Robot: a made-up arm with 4 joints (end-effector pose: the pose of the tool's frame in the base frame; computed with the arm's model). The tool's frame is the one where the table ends. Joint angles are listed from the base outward.
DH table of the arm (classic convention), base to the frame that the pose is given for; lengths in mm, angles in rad. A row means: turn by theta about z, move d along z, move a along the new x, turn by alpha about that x. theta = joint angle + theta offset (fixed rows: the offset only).
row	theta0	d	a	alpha
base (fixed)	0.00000	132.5	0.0	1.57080
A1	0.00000	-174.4	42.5	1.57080
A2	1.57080	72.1	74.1	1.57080
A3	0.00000	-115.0	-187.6	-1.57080
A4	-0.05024	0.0	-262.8	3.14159
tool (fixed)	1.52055	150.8	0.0	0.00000
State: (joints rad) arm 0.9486 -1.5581 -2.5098 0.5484
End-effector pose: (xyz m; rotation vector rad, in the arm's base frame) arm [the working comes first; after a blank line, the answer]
Working (the frame after each row of the table, in the pose's form):
after base (fixed): 0.0000 0.0000 0.1325 1.5708 0.0000 0.0000
after A1: 0.0248 0.1744 0.1670 -2.7948 0.0000 -1.4348
after A2: 0.1265 0.1735 0.1852 -1.4352 -0.7301 -0.7484
after A3: 0.3039 0.0565 0.2425 -0.4941 -0.0142 3.0934
after A4: 0.5242 0.1797 0.3157 -0.6854 2.7464 -0.0989

0.5712 0.1809 0.1724 1.4106 2.4884 0.2350
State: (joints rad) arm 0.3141 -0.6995 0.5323 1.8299
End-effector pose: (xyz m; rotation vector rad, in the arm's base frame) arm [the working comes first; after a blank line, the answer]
Working (the frame after each row of the table, in the pose's form):
after base (fixed): 0.0000 0.0000 0.1325 1.5708 0.0000 0.0000
after A1: 0.0404 0.1744 0.1456 -3.1029 0.0000 -0.4914
after A2: 0.1081 0.1177 0.0918 -1.3168 0.4366 -0.8868
after A3: -0.1040 0.1673 0.1230 -2.5559 1.0913 0.2800
after A4: 0.1204 0.2969 0.1668 0.0874 0.5308 -2.5418

0.1271 0.2384 0.3056 0.3359 0.2539 -1.0512
